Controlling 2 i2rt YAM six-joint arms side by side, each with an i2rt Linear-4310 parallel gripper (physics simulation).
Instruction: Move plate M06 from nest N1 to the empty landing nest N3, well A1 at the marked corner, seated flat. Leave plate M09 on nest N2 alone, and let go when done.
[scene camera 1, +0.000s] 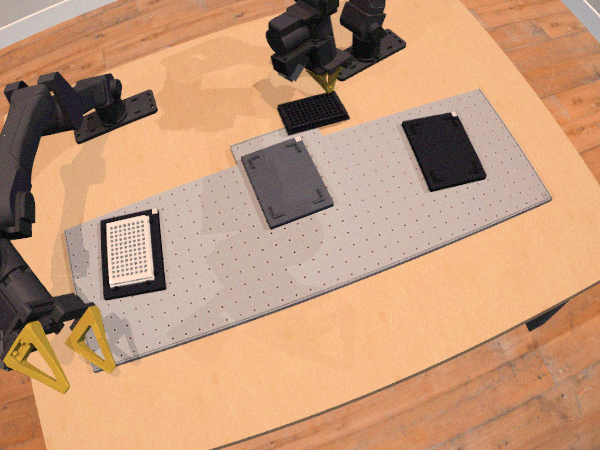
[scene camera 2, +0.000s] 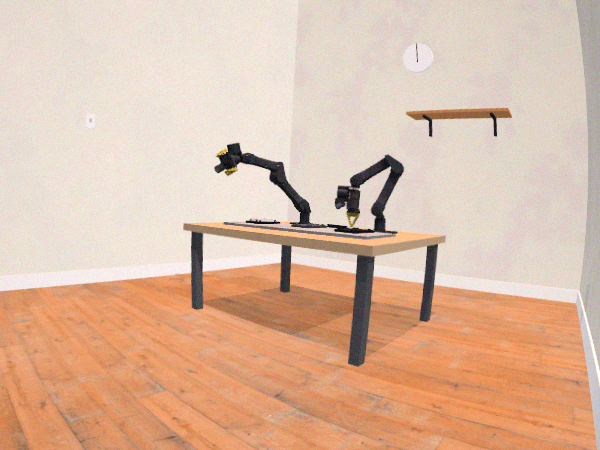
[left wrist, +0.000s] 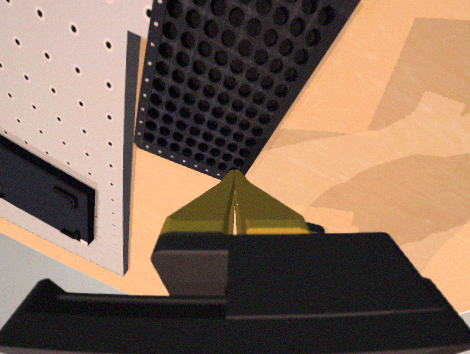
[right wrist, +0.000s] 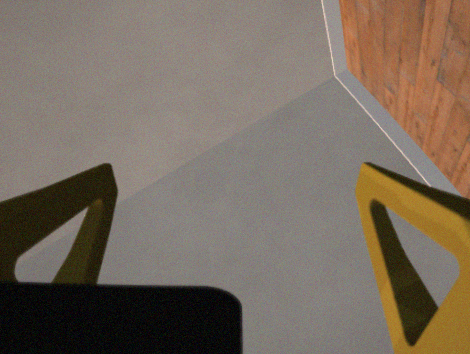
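A black well plate (scene camera 1: 313, 112) (left wrist: 215, 75) lies off the nests, on the table behind the pegboard's back edge; its label is unreadable. My left gripper (scene camera 1: 329, 92) (scene camera 2: 353, 226) (left wrist: 234, 177) is shut with nothing between its fingers, its tips together at the plate's back right corner in scene camera 1. A white plate (scene camera 1: 130, 250) sits on the left black nest (scene camera 1: 158, 265). The grey middle nest (scene camera 1: 287, 185) and the right black nest (scene camera 1: 445, 150) (left wrist: 40, 187) hold no plate; each has a white corner mark. My right gripper (scene camera 1: 89, 381) (right wrist: 236, 176) is open and empty, raised at the front left.
The perforated grey board (scene camera 1: 370, 200) (left wrist: 65, 100) carries the three nests. The wooden table (scene camera 1: 350, 340) (scene camera 2: 280, 240) extends around it. The left arm's base plate (scene camera 1: 395, 42) stands behind the black plate, and the right arm's base plate (scene camera 1: 142, 103) stands at the back left.
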